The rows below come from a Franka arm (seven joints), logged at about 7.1 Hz.
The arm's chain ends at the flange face. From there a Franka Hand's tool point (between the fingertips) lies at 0.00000 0.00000 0.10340 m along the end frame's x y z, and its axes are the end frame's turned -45 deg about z.
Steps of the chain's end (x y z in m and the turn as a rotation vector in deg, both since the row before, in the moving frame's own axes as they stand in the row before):
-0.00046 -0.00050 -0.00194 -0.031 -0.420 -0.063
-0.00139 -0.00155 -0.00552 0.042 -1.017 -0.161
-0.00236 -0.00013 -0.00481 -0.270 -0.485 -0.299
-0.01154 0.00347 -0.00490 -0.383 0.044 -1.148
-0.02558 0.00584 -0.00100 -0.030 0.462 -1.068
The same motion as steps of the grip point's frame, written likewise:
-0.00055 -0.00117 -0.00194 0.275 -0.319 -0.063
-0.00113 -0.00343 -0.00554 0.749 -0.689 -0.161
-0.00254 -0.00203 -0.00481 0.152 -0.534 -0.299
-0.01104 -0.00516 -0.00490 -0.302 -0.240 -1.148
-0.02166 -0.01334 -0.00100 -0.348 0.305 -1.068

